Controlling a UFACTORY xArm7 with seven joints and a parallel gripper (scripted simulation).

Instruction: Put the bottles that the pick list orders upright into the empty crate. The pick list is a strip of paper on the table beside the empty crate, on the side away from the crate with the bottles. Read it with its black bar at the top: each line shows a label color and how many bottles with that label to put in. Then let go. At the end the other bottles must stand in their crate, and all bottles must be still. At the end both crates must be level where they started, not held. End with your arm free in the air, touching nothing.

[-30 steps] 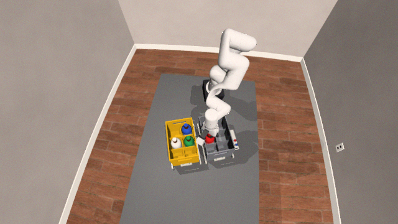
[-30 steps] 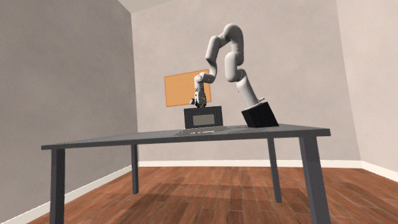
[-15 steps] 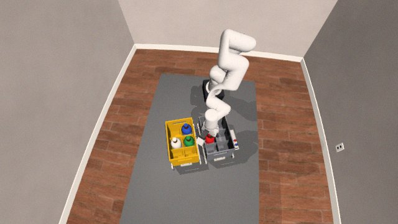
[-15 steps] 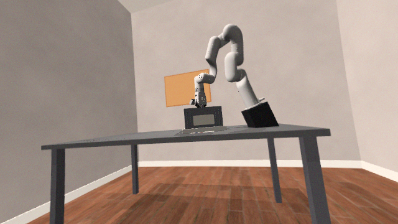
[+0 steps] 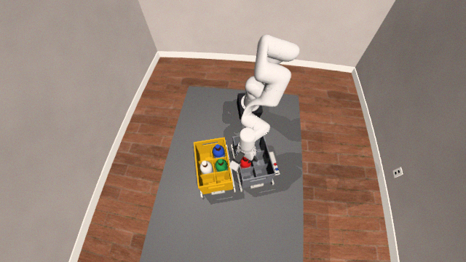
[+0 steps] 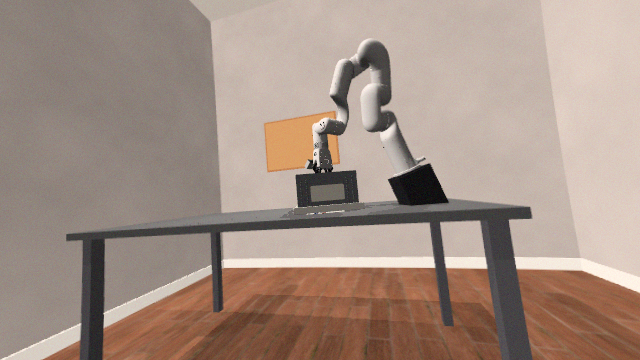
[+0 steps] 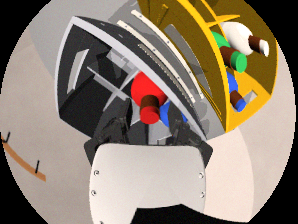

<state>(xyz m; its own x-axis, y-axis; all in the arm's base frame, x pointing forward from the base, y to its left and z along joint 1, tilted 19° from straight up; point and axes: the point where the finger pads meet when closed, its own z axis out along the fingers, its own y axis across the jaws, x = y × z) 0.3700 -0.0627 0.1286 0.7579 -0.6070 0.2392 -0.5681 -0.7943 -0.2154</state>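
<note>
The red-label bottle is 7 cm below my hand. The rest, counted from my hand: grey crate 1 cm behind, 4 cm to the left, 7 cm below; then yellow crate 2 cm ahead, 19 cm to the right, 7 cm below; then green bottle 2 cm ahead, 14 cm to the right, 7 cm below.
</note>
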